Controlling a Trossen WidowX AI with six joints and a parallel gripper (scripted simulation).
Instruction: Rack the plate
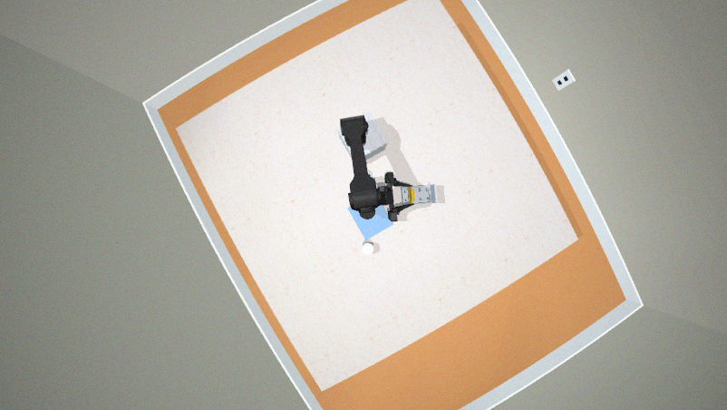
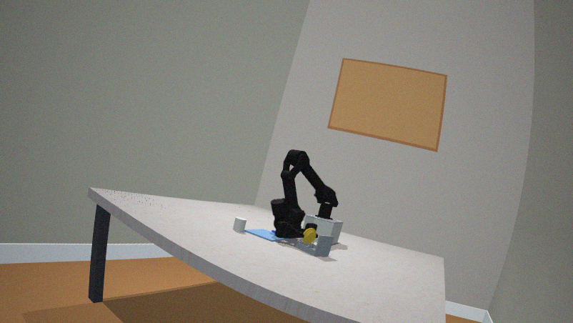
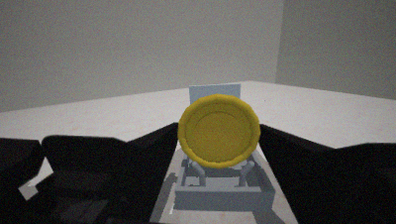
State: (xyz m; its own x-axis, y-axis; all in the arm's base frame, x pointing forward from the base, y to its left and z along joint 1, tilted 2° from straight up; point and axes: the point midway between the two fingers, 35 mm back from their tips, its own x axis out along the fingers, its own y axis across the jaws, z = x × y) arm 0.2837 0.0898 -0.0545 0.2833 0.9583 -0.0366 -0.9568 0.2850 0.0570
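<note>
Right now my gripper tip is 10 mm to the left of the yellow plate. Round my gripper tip: blue spoon (90 mm behind, 200 mm to the right, 50 mm below); then blue mat (20 mm ahead, 180 mm to the right, 50 mm below); then grey dish rack (10 mm ahead, 20 mm to the left, 30 mm below).
</note>
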